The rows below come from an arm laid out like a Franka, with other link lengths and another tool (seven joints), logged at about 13 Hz.
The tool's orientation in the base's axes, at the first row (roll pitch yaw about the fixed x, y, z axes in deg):
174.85 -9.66 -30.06
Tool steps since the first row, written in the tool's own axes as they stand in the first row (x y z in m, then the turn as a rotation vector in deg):
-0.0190 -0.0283 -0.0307 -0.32 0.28 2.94
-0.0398 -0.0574 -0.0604 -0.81 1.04 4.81
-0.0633 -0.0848 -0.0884 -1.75 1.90 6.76
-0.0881 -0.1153 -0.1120 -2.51 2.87 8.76
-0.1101 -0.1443 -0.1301 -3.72 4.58 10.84
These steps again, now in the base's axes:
-0.0048 0.0385 0.0245 -0.12 -0.56 -2.92
-0.0106 0.0784 0.0475 -0.74 -1.27 -4.77
-0.0194 0.1180 0.0687 -1.79 -1.85 -6.76
-0.0273 0.1601 0.0850 -2.74 -2.63 -8.77
-0.0330 0.1987 0.0965 -4.44 -3.83 -10.86

